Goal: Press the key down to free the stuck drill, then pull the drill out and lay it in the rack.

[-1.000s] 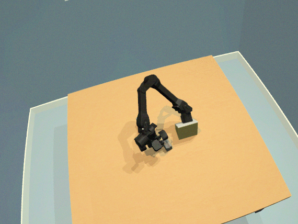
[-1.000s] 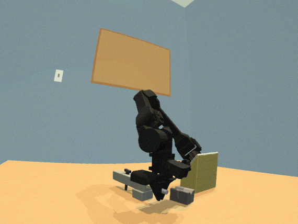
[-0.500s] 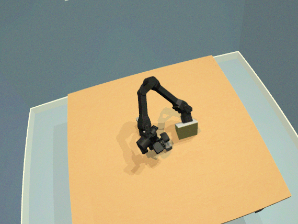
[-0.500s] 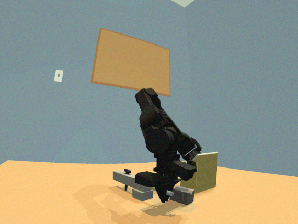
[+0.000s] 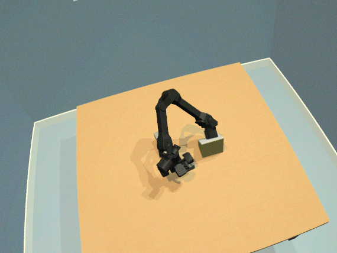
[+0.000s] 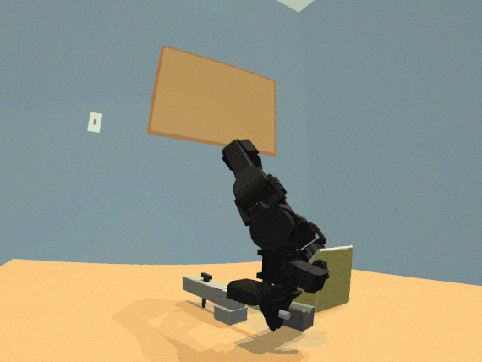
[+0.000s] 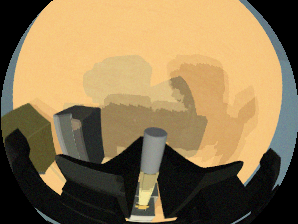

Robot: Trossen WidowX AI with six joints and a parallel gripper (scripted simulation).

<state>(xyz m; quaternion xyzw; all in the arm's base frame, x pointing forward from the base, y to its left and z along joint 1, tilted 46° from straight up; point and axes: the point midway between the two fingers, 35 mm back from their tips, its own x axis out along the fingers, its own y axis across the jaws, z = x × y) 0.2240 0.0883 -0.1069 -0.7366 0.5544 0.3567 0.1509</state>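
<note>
The grey v-grooved rack lies 7 cm behind my gripper tip and 4 cm to the right of it. From my gripper tip the other things lie so: grey drill fixture (6 cm ahead, 17 cm to the right, 2 cm above); dark key (7 cm ahead, 19 cm to the right, 4 cm above).
</note>
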